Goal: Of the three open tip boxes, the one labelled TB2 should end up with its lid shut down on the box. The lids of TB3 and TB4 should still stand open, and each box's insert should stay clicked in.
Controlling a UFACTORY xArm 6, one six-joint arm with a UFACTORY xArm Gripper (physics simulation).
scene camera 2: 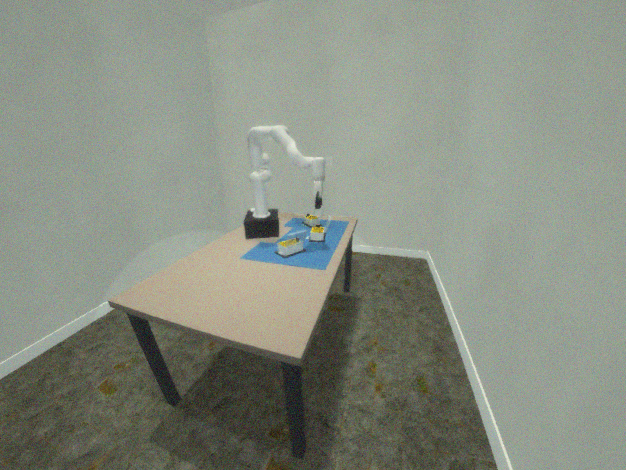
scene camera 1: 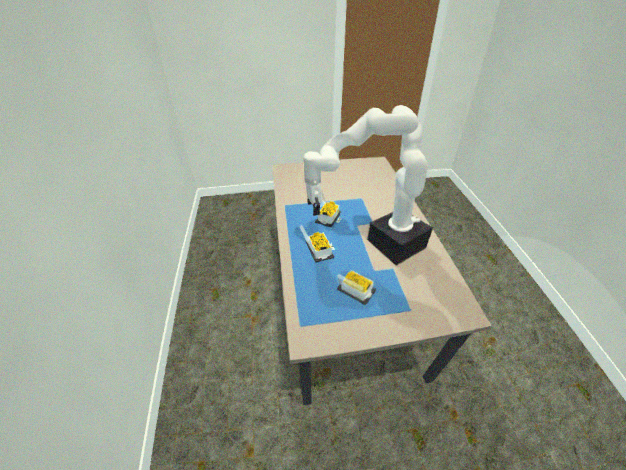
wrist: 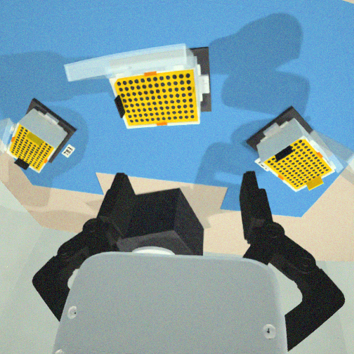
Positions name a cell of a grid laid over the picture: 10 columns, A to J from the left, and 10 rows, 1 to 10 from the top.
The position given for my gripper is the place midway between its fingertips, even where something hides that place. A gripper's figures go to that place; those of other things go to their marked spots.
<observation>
My gripper (wrist: F6): 0.15 m from the lens. A clear lid (wrist: E2) is 0.19 m from the lens.
</observation>
